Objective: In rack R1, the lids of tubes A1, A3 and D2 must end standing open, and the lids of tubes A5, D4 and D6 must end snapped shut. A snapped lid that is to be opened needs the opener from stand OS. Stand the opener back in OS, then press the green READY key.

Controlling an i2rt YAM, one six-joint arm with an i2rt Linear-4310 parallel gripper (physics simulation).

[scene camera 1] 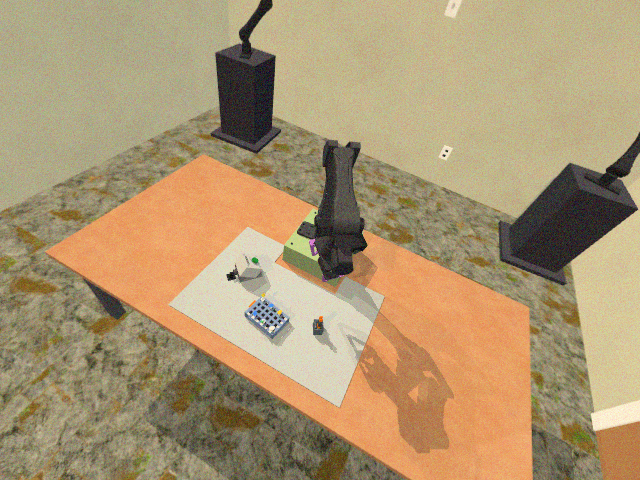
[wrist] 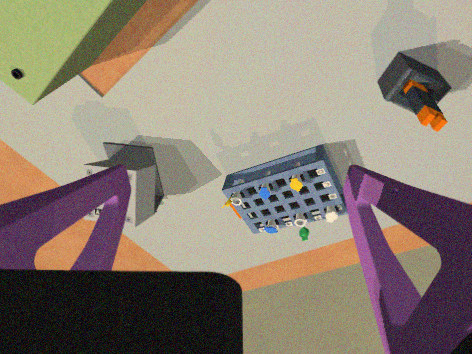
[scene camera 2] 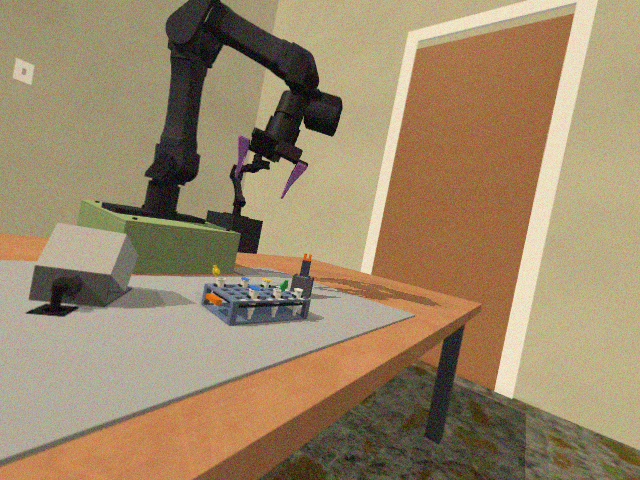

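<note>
The blue rack stands on the mat. At one corner, a yellow lid stands open. A green lid is open beside its tube mouth. A blue lid and a yellow lid lie over their tubes. Another blue lid and a white lid are at the far row; whether they are snapped is unclear. The orange-tipped opener stands upright in its dark stand. My gripper is open and empty, high above the mat. The green READY key is hidden in the wrist view.
The grey key housing stands on the mat, with a small black fixture beside it. The arm's green base stands at the table's back. An orange tag is on the rack's end.
</note>
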